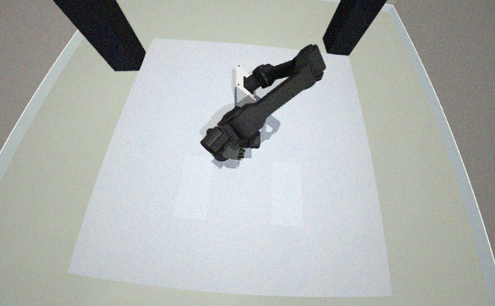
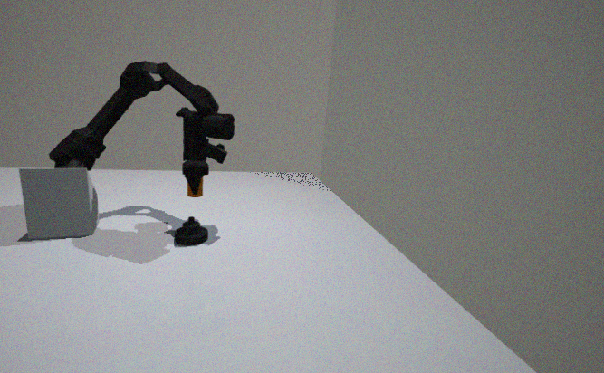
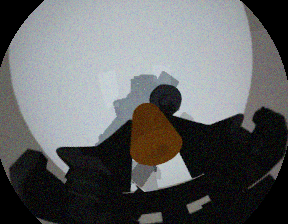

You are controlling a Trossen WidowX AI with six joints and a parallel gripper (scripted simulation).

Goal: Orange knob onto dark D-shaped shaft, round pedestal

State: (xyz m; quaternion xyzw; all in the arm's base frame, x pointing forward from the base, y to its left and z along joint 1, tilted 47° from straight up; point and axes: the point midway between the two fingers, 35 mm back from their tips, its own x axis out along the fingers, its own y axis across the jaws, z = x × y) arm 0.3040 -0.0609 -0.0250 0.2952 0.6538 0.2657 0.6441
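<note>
Right now my gripper tip is 8 cm above the round black pedestal, 6 cm to the left of it and 1 cm past it. From my gripper tip the other things lie so: orange knob 2 cm above.
</note>
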